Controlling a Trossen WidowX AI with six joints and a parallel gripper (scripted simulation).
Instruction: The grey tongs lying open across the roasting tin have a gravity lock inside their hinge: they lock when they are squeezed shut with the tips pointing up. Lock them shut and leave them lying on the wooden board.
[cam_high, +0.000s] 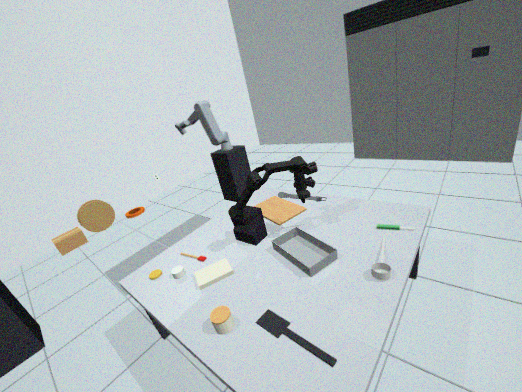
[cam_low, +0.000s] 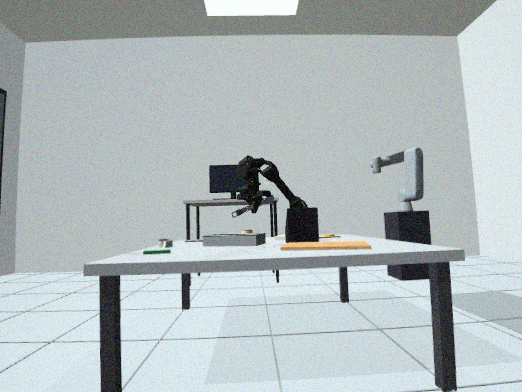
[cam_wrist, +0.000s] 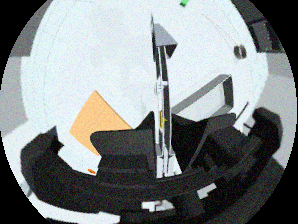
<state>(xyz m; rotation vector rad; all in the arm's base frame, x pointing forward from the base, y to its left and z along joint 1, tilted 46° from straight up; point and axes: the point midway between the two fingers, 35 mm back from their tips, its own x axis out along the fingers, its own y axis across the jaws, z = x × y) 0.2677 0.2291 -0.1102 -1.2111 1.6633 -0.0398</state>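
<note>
Now: the wooden board 310 mm behind my gripper tip, 150 mm below it and 100 mm to the left of it. Round my gripper tip: roasting tin (230 mm to the right, 130 mm below, 110 mm ahead); red-tipped brush (530 mm to the right, 440 mm behind, 160 mm below); cream block (570 mm to the right, 210 mm behind, 150 mm below).
</note>
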